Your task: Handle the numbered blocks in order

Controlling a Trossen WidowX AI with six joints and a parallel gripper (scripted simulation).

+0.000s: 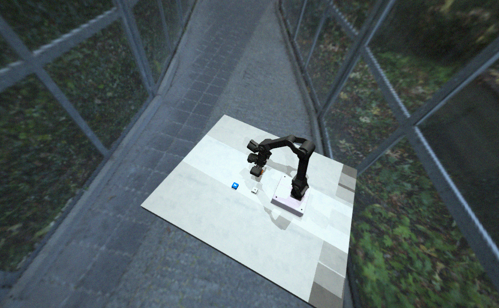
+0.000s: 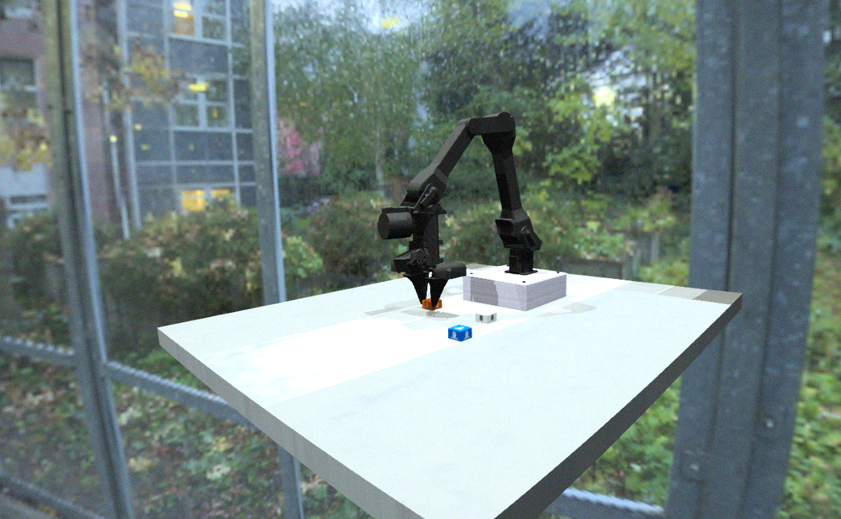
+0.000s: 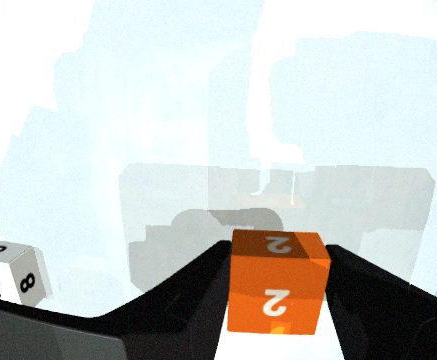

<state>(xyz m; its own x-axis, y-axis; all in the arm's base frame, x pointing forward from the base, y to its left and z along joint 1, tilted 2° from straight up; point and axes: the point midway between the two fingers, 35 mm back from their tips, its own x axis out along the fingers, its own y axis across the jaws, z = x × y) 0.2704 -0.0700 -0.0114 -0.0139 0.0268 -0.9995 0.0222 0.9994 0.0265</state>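
Now: the white block 3 cm behind my gripper tip, 14 cm to the left of it and 1 cm below it. The rest, counted from my gripper tip: blue block 9 cm ahead, 17 cm to the left, 1 cm below; then orange block 1 cm behind.
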